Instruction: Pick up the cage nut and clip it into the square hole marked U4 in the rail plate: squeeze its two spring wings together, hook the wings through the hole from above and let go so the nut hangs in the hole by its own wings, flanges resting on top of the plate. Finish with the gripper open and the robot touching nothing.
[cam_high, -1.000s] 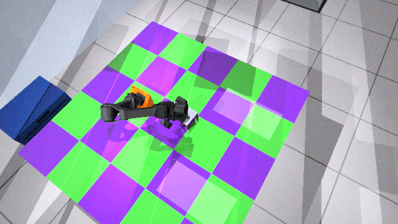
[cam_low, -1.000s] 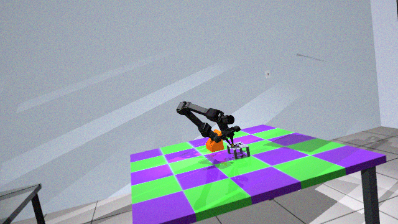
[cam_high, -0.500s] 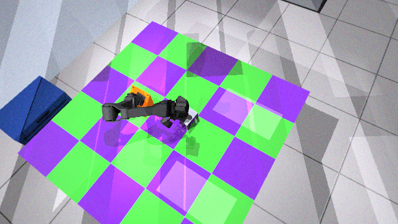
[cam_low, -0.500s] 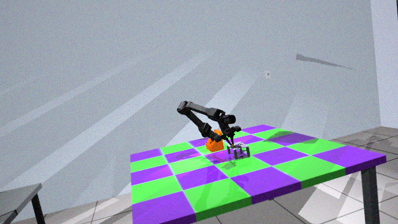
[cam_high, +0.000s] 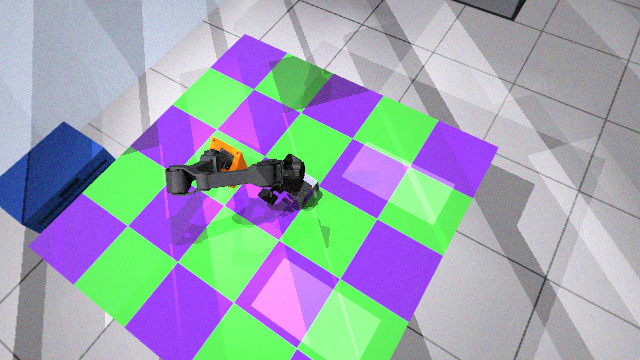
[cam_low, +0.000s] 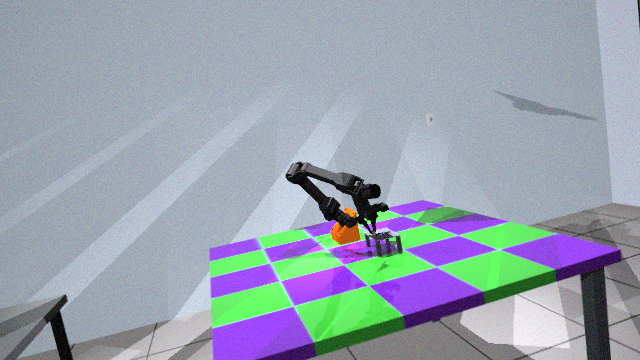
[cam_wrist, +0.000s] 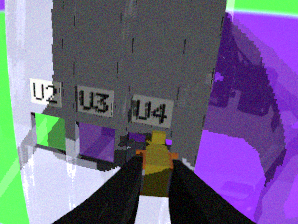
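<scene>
The cage nut lies 10 mm below my gripper tip.
</scene>
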